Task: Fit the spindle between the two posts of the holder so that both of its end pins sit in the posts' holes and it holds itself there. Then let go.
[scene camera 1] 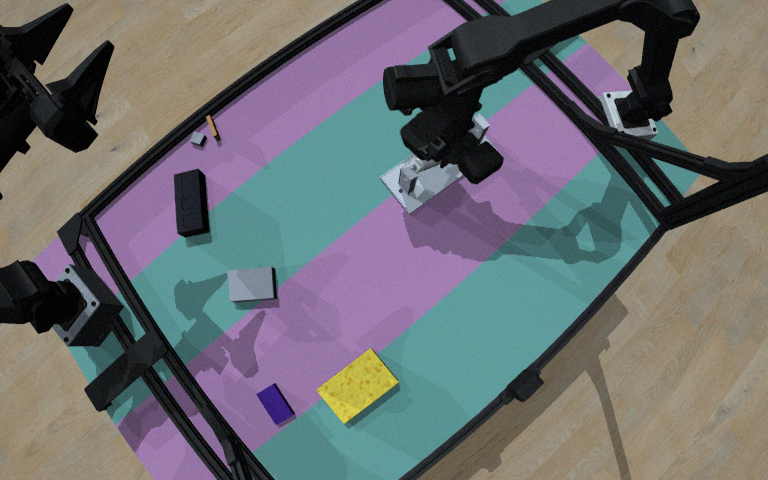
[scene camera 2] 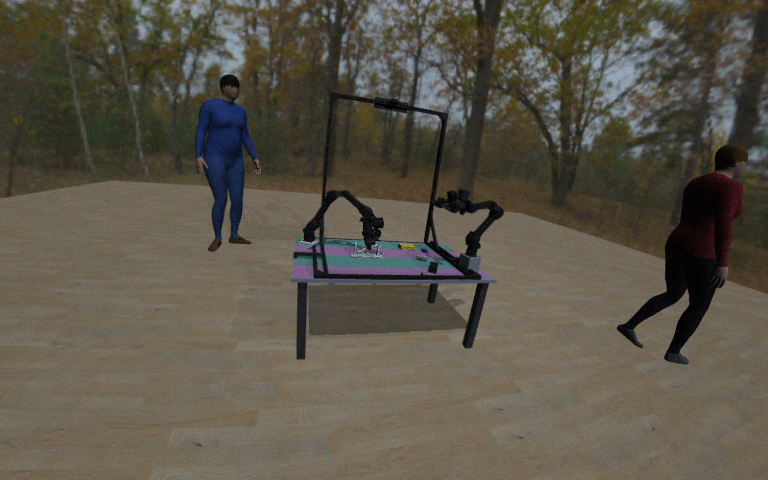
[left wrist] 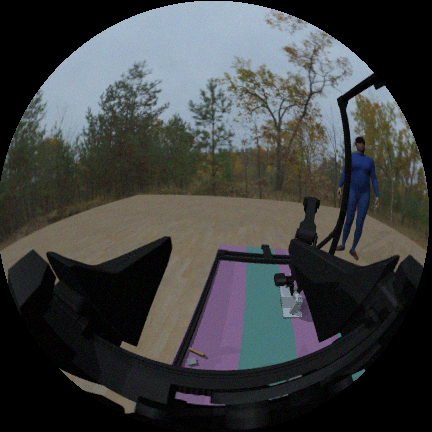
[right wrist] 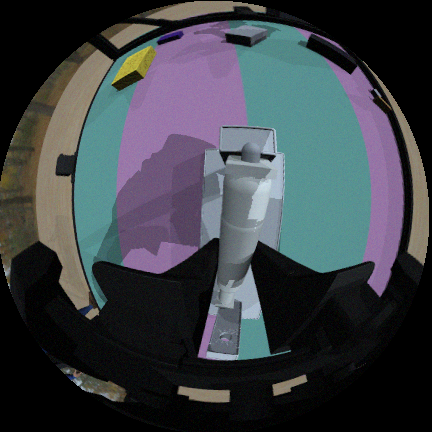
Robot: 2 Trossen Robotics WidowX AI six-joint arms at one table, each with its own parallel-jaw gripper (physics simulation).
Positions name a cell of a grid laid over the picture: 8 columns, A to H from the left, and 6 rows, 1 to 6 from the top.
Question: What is the left gripper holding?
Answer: Nothing.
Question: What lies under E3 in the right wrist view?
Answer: A spindle.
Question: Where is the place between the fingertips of the right gripper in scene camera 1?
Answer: At E3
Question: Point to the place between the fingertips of the left gripper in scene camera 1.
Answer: A1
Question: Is the left gripper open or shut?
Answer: Open.
